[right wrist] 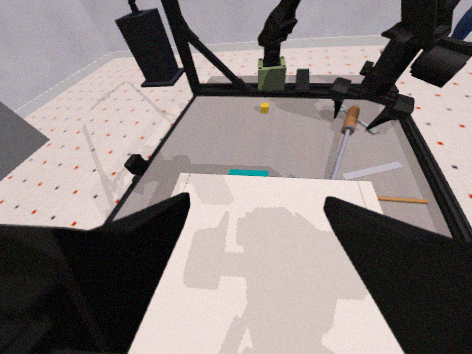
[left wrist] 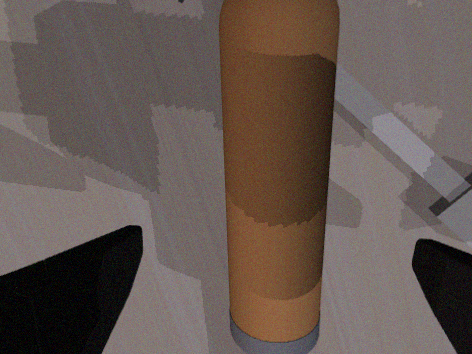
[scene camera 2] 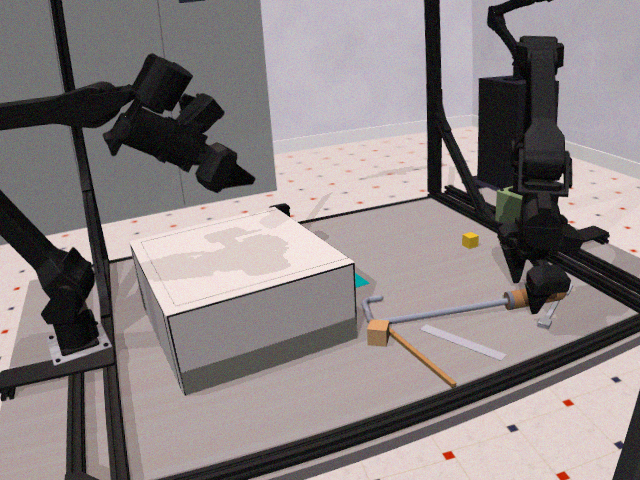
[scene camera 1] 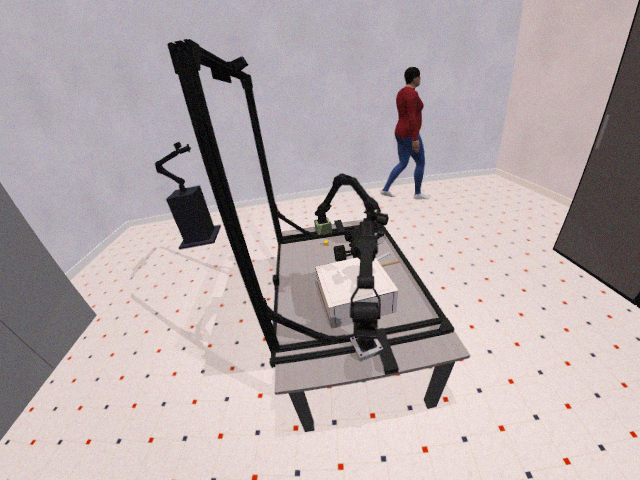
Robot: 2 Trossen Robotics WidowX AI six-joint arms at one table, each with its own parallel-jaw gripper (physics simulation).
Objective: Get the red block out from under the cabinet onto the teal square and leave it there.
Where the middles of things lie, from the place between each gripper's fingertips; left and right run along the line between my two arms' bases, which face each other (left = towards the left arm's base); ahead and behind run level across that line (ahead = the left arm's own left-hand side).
The white cabinet [scene camera 1: 338,313] is 190 mm below my right hand, 40 mm to the right of it and 10 mm ahead of it. Round my right hand: fork-like tool [left wrist: 349,93] (460 mm to the left, 260 mm below, 250 mm ahead); then hook tool [scene camera 2: 515,299] (320 mm to the left, 240 mm below, 160 mm ahead).
Now: left hand 9 cm to the left of the hook tool and 7 cm past it. Round my left hand: fork-like tool 5 cm to the left, 3 cm ahead, 1 cm below; then white cabinet 44 cm to the right, 22 cm behind, 5 cm above.
